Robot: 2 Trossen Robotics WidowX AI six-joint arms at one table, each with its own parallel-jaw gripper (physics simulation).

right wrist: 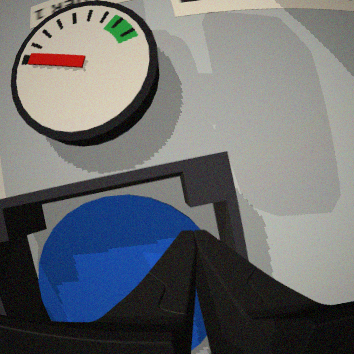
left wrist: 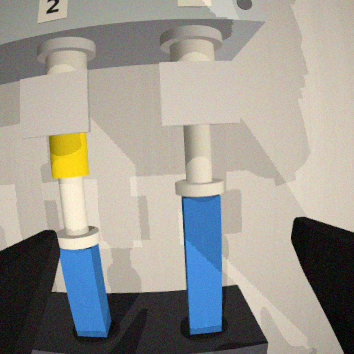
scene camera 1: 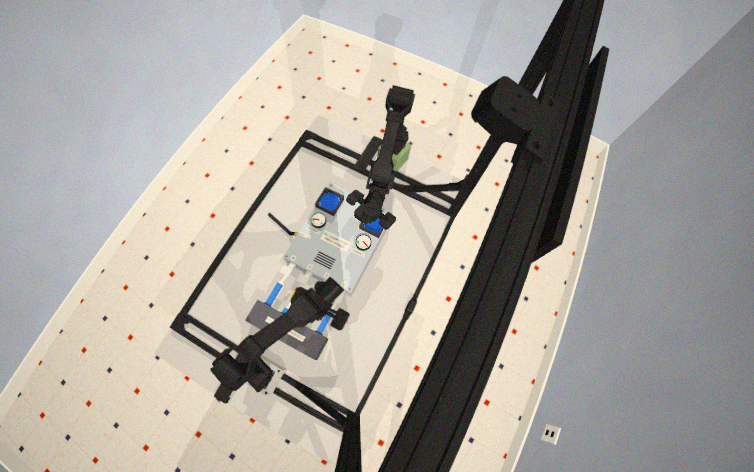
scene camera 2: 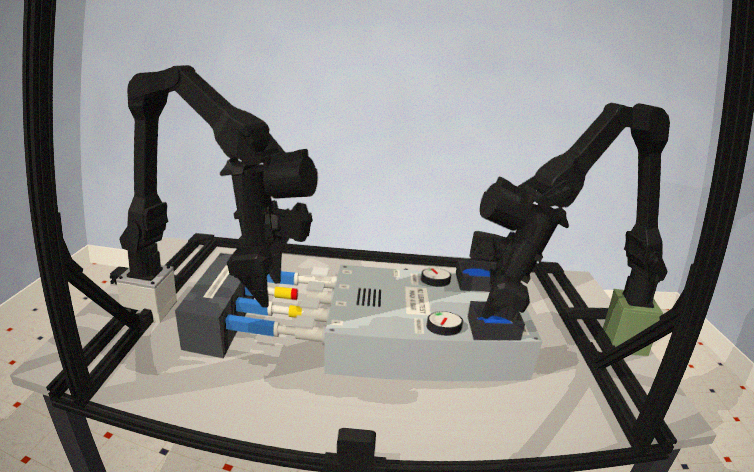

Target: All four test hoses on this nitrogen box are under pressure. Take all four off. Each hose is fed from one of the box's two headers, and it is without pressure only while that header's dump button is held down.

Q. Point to a grey nitrogen box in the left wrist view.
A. At 44, 44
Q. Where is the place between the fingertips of my left gripper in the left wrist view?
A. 176, 238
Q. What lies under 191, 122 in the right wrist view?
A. A grey nitrogen box.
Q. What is my left gripper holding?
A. Nothing.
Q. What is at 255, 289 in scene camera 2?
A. My left gripper.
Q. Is my left gripper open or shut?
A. Open.
